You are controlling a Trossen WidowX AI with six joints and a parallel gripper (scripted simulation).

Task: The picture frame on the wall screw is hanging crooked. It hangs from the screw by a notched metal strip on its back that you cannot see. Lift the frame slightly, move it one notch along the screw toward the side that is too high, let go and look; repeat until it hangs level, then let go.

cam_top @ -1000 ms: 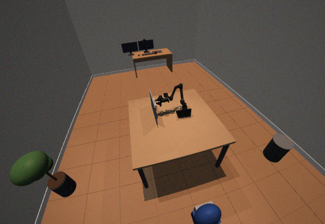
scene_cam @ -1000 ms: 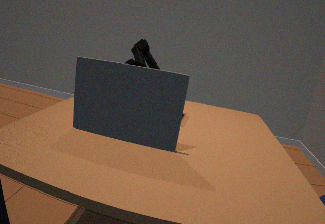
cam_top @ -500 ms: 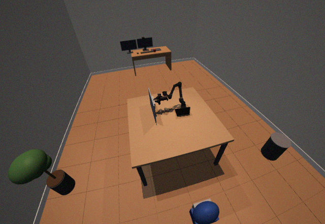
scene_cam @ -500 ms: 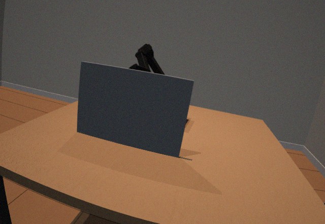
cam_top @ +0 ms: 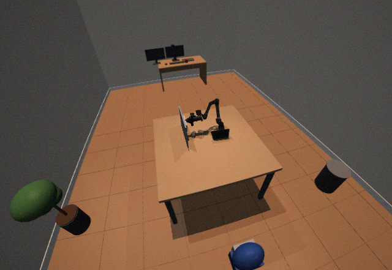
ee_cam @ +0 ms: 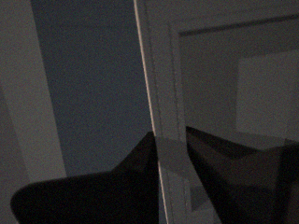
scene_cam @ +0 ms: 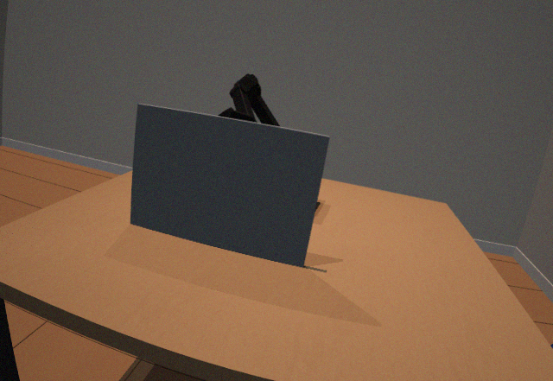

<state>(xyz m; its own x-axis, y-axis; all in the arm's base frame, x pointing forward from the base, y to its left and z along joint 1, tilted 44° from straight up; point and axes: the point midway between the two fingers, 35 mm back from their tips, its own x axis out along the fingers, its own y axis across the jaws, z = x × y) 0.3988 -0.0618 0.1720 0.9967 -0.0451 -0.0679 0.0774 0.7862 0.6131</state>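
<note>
Right now the picture frame is 10 mm ahead of my gripper tip, 10 mm to the right of it and 50 mm below it. The rest, counted from my gripper tip: blue-grey wall panel (20 mm ahead, 10 mm to the left, 70 mm below).
</note>
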